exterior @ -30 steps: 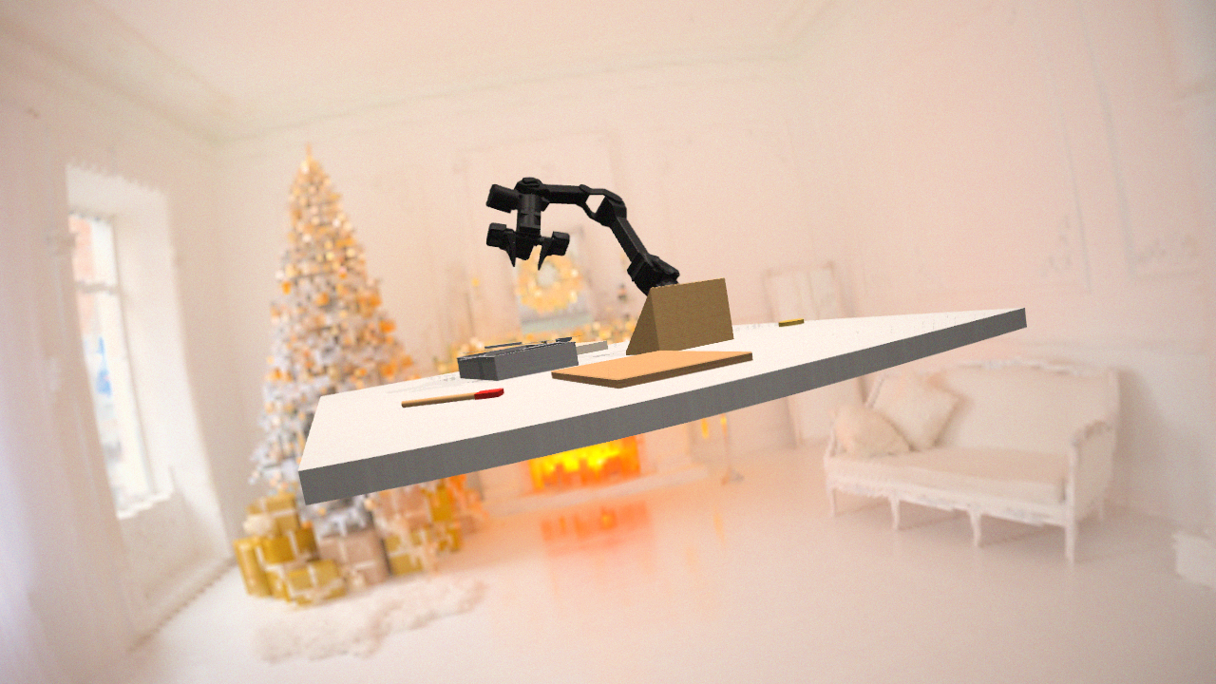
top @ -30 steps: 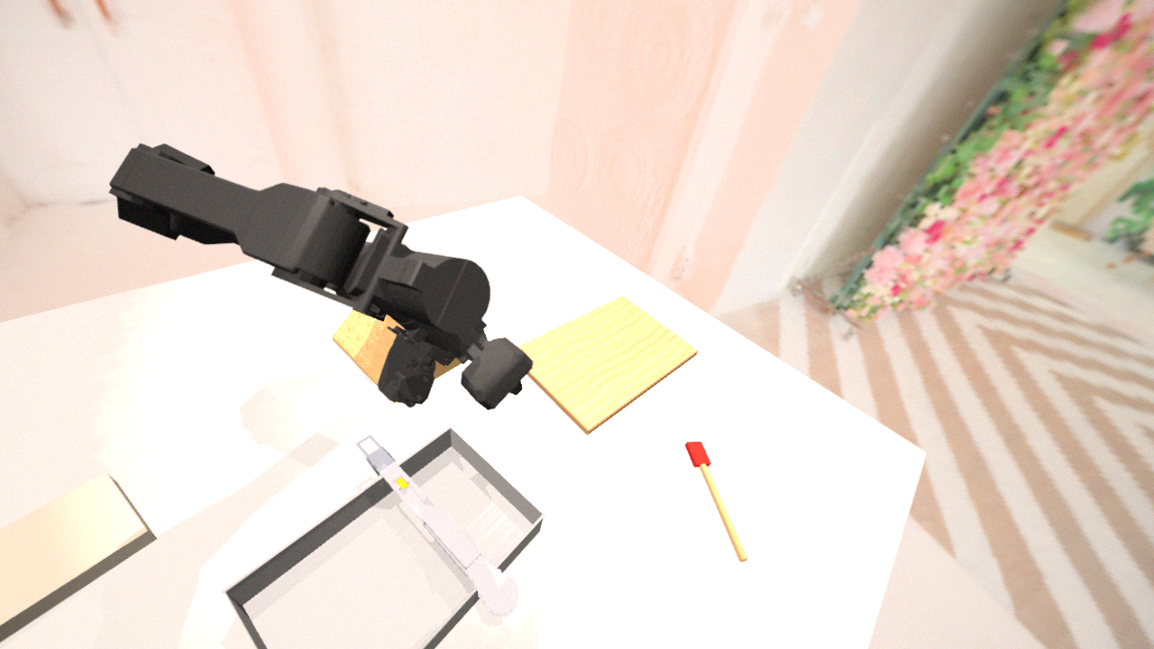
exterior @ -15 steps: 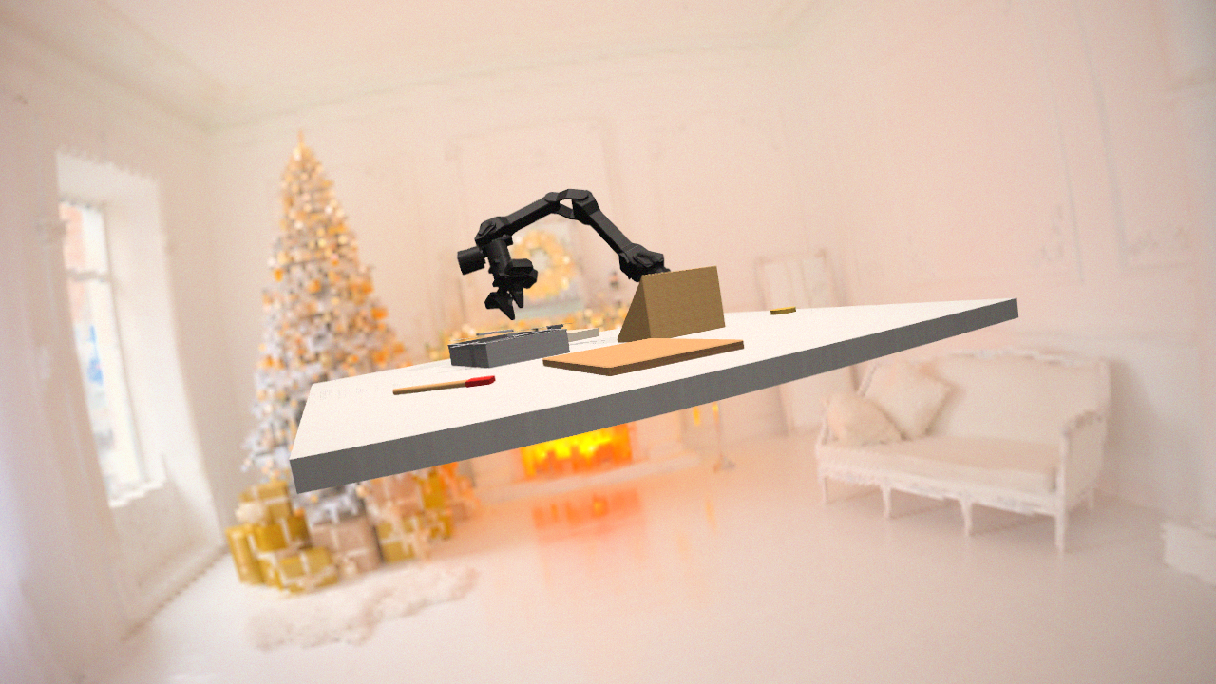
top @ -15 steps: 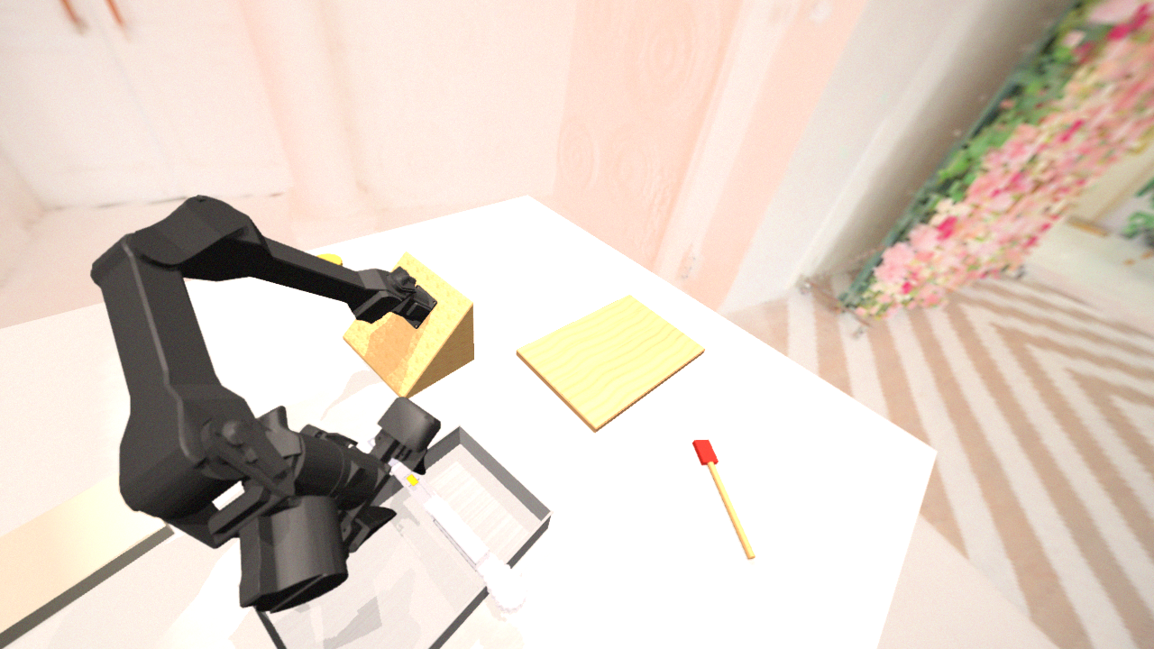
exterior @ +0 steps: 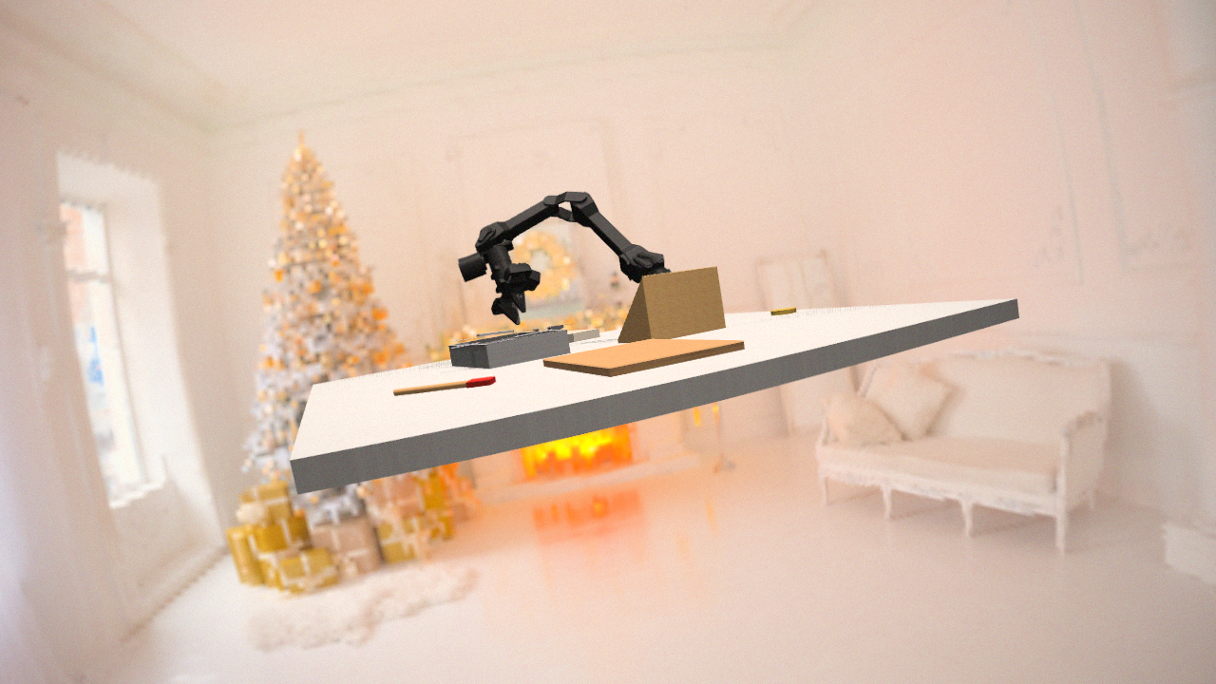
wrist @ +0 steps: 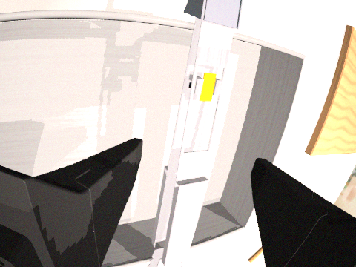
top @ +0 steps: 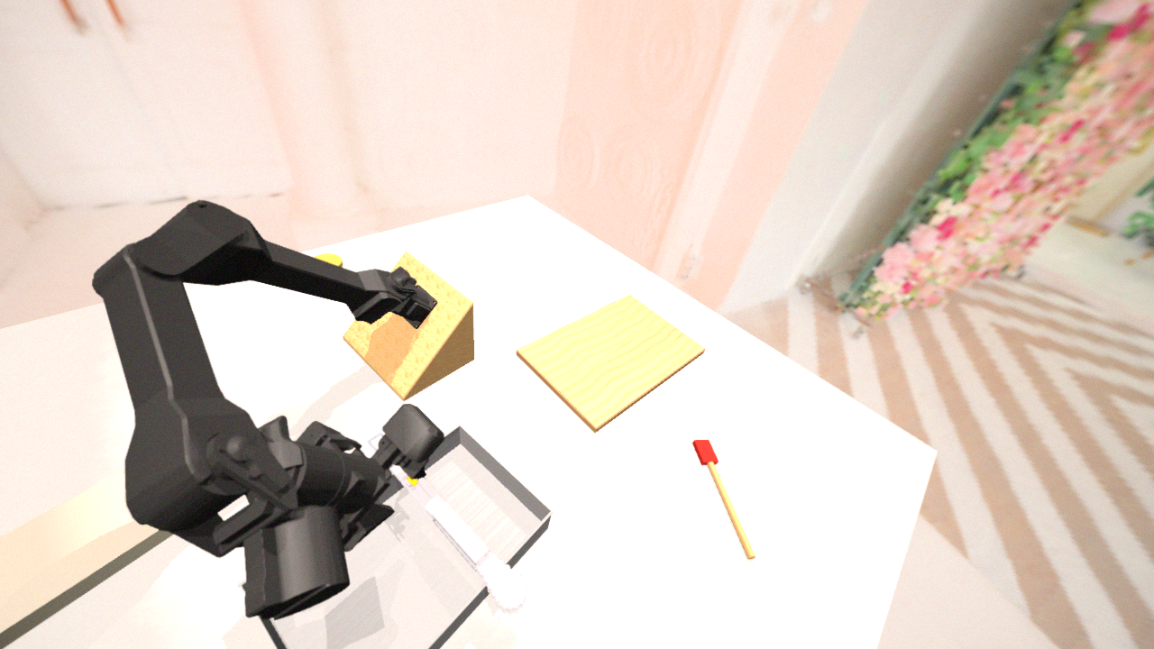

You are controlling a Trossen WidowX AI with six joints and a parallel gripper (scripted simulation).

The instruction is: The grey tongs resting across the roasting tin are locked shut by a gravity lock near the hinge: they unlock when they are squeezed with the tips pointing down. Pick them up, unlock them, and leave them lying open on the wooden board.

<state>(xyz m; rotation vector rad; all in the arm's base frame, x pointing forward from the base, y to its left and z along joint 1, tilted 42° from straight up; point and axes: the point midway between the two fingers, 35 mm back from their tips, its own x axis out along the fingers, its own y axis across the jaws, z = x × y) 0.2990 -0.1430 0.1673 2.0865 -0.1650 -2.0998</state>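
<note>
Right now my gripper tip is 3 cm past the yellow lock piece, 3 cm above it and 2 cm to the right of it. The rest, counted from my gripper tip: roasting tin: 7 cm below, 4 cm ahead, 2 cm to the right; wooden board: 50 cm to the left, 9 cm below, 3 cm behind; beige slab: 32 cm to the right, 24 cm behind, 8 cm below.
</note>
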